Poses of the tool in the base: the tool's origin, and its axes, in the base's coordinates. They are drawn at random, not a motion.
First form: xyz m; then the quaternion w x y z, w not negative.
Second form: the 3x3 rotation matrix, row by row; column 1 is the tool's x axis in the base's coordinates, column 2 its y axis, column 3 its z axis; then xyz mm. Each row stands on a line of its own. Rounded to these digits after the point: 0 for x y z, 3 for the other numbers.
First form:
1: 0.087 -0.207 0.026 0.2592 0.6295 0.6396 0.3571
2: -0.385 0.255 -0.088 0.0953 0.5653 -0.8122 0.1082
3: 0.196 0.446 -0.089 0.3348 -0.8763 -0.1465 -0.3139
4: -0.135 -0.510 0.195 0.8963 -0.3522 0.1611 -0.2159
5: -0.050 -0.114 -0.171 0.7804 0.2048 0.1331 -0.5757
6: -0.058 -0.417 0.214 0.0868 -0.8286 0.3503 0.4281
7: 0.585 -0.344 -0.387 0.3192 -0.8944 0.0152 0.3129
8: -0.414 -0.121 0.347 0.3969 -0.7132 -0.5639 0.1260
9: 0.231 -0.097 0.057 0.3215 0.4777 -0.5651 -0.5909
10: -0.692 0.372 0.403 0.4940 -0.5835 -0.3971 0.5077
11: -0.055 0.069 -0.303 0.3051 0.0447 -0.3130 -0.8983
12: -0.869 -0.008 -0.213 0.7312 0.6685 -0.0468 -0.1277
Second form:
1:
-0.073 0.620 0.781
0.990 -0.048 0.130
0.118 0.783 -0.611
87 -207 26

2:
-0.343 -0.939 -0.032
-0.898 0.337 -0.283
0.277 -0.068 -0.958
-385 255 -88

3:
0.760 0.467 0.452
0.047 -0.733 0.679
0.648 -0.495 -0.579
196 446 -89

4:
0.855 0.274 0.441
-0.501 0.659 0.562
-0.137 -0.701 0.700
-135 -510 195

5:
0.302 0.953 -0.028
-0.844 0.253 -0.473
-0.443 0.166 0.881
-50 -114 -171

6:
0.388 -0.655 -0.649
-0.506 -0.740 0.444
-0.770 0.156 -0.618
-58 -417 214

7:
0.804 -0.227 -0.550
0.173 -0.796 0.581
-0.569 -0.561 -0.600
585 -344 -387

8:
0.332 0.704 -0.627
0.904 -0.049 0.424
0.268 -0.708 -0.653
-414 -121 347

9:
-0.337 -0.160 -0.928
-0.920 -0.155 0.361
-0.201 0.975 -0.095
231 -97 57

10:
0.169 -0.038 -0.985
0.965 -0.197 0.173
-0.200 -0.980 0.004
-692 372 403

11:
-0.810 0.520 -0.271
-0.576 -0.618 0.535
0.111 0.590 0.800
-55 69 -303

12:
0.963 0.124 -0.239
-0.249 0.074 -0.966
-0.102 0.990 0.102
-869 -8 -213

